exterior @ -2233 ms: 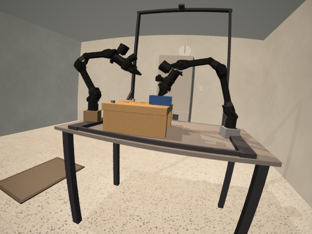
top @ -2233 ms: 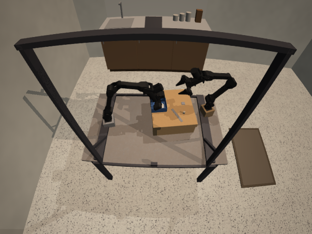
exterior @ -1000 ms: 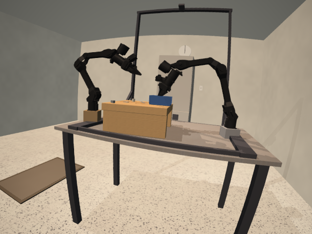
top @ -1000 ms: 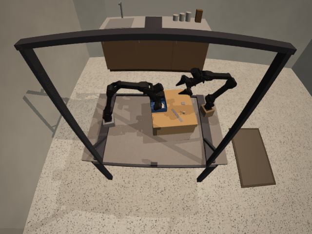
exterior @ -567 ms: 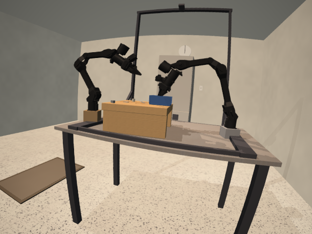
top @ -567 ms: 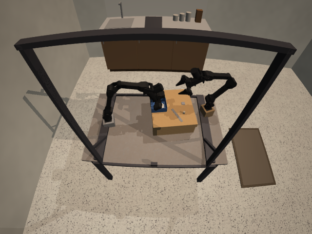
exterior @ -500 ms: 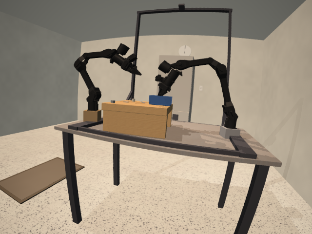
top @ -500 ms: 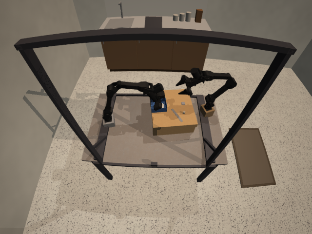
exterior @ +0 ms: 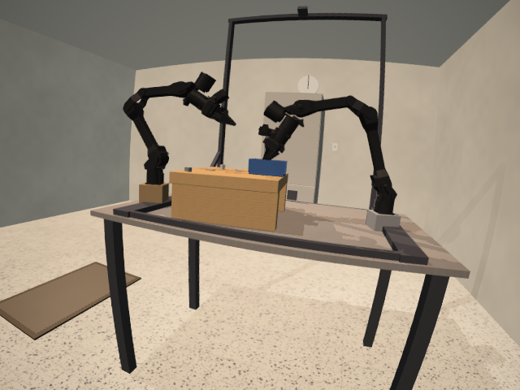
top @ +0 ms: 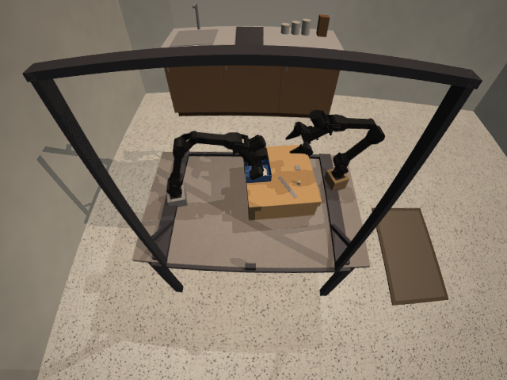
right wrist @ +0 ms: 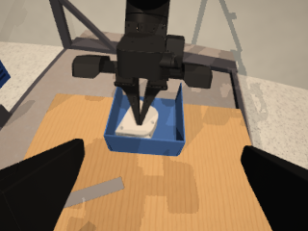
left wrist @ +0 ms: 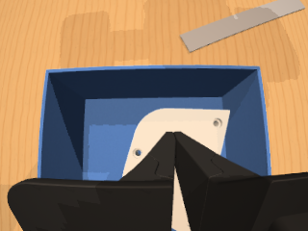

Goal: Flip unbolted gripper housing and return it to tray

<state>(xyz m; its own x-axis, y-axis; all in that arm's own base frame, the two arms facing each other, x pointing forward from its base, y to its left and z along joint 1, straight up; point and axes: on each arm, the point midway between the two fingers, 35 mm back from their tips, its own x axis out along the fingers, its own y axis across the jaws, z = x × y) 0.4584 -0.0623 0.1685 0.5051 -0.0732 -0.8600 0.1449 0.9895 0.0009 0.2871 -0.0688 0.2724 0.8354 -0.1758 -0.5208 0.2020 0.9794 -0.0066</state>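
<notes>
My left gripper is now 5 cm above the blue tray, 2 cm to the left of it and 1 cm short of it. From my left hand the other things lie so: white gripper housing 5 cm below; then wooden block 13 cm below, 11 cm to the right, 1 cm ahead; then grey strip 13 cm to the right, 9 cm behind, 7 cm below.
</notes>
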